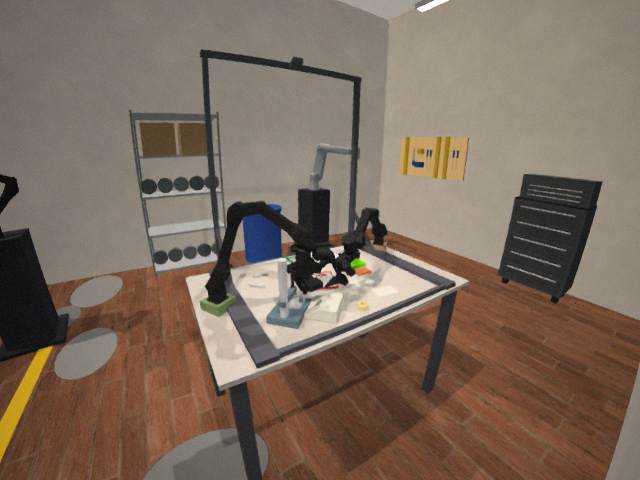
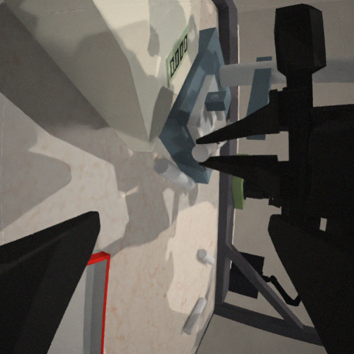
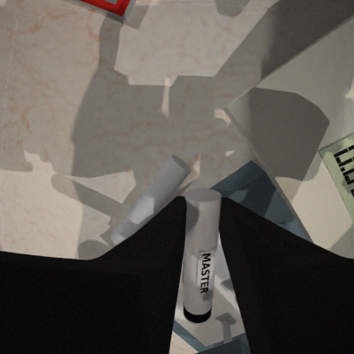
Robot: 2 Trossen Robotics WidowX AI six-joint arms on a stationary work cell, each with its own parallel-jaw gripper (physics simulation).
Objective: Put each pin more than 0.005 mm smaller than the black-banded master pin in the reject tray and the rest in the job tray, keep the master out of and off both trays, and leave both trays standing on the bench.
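My right gripper is shut on the master pin, a grey cylinder with "MASTER" lettering and a black band, held above the blue gauge base. My left gripper is open and empty, above the bench and next to the red-rimmed tray. A grey pin lies on the bench beside the gauge base. Two more pins lie farther along the bench. Tray contents are mostly hidden.
A pale readout box with a green display stands beside the gauge. The gauge's grey column rises near the right arm. A yellow ring-like part, a white sheet and an orange block lie on the bench.
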